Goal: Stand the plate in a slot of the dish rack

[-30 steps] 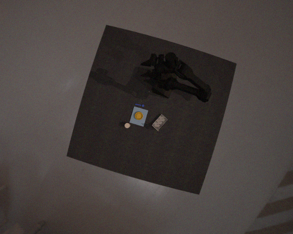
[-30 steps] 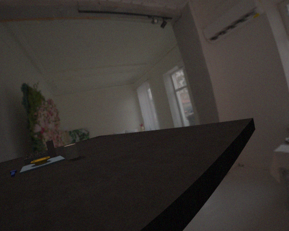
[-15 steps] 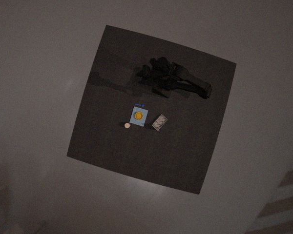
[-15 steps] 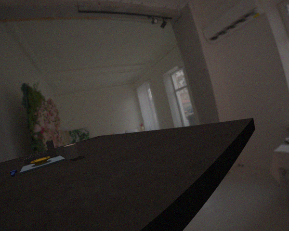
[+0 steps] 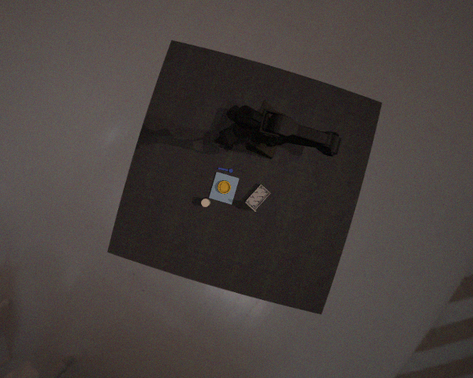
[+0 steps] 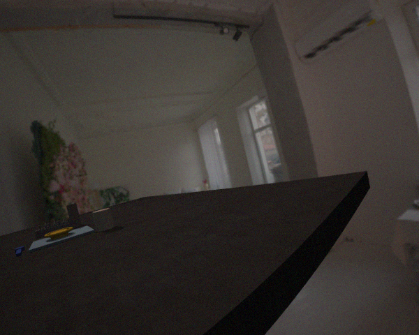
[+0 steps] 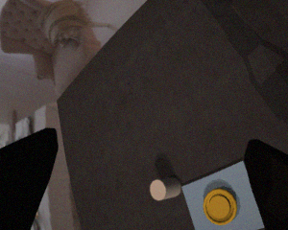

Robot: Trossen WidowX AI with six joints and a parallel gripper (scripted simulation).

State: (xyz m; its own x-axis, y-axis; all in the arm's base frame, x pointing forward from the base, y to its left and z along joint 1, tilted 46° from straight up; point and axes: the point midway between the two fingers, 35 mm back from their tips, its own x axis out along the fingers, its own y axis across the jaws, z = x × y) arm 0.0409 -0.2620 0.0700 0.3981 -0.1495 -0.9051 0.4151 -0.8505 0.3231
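The yellow plate is 34 cm below my gripper tip, 19 cm ahead of it and 3 cm to the left of it. Also, from my gripper tip: blue spoon: 35 cm below, 9 cm ahead, 3 cm to the left; light blue mat: 35 cm below, 19 cm ahead, 3 cm to the left; beige cylinder: 33 cm below, 29 cm ahead, 5 cm to the right.
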